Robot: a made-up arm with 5 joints.
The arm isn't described. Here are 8 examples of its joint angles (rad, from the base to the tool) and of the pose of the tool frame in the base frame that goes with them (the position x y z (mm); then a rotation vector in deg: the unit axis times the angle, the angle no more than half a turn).
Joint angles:
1: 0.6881 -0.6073 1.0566 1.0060 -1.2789
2: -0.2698 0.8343 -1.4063 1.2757 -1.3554
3: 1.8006 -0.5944 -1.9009 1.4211 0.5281
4: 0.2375 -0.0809 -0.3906 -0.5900 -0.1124
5: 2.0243 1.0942 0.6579 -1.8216 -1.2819
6: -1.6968 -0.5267 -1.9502 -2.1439 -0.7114
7: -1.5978 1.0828 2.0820 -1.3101 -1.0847
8: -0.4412 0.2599 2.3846 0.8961 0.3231
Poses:
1: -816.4 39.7 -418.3 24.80 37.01 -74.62
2: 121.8 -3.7 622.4 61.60 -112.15 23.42
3: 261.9 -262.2 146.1 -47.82 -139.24 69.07
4: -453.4 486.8 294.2 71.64 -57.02 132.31
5: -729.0 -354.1 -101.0 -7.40 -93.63 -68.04
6: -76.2 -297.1 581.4 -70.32 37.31 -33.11
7: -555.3 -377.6 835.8 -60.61 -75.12 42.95
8: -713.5 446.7 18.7 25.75 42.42 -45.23
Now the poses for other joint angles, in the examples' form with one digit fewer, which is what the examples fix.
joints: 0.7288 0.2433 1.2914 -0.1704 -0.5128
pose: -868 135 -300 21.7 27.9 -102.4
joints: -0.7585 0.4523 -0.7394 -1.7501 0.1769
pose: -465 -153 655 -101.1 37.7 -111.7
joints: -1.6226 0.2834 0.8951 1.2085 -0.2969
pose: -856 -544 524 48.0 99.6 77.2
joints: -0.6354 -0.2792 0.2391 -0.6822 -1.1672
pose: -617 352 660 31.0 65.9 -135.9
